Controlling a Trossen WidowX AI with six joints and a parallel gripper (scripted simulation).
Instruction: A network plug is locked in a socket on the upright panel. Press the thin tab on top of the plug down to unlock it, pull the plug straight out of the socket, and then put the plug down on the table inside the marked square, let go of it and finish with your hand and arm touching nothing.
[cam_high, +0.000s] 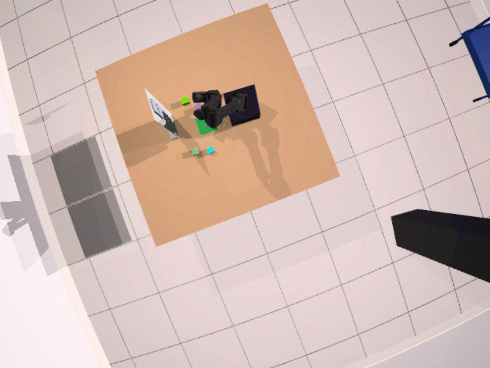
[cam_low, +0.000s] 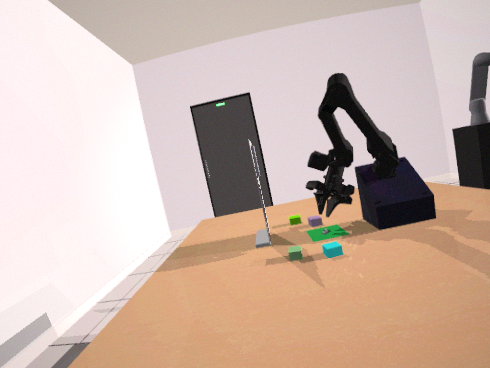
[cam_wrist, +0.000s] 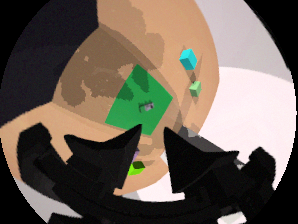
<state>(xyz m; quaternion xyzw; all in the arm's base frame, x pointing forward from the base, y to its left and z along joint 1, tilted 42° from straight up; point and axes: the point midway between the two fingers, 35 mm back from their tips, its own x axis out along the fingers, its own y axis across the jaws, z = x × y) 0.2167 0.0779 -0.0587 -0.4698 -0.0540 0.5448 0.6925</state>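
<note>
Now: the plug 50 mm below my gripper tip, 20 mm to the left of it and 10 mm ahead of it. Also, from my gripper tip: lime cube 160 mm to the right, 100 mm ahead, 40 mm below; purple cube 90 mm to the right, 40 mm below, 30 mm ahead; green marked square 60 mm below, 20 mm to the left.
</note>
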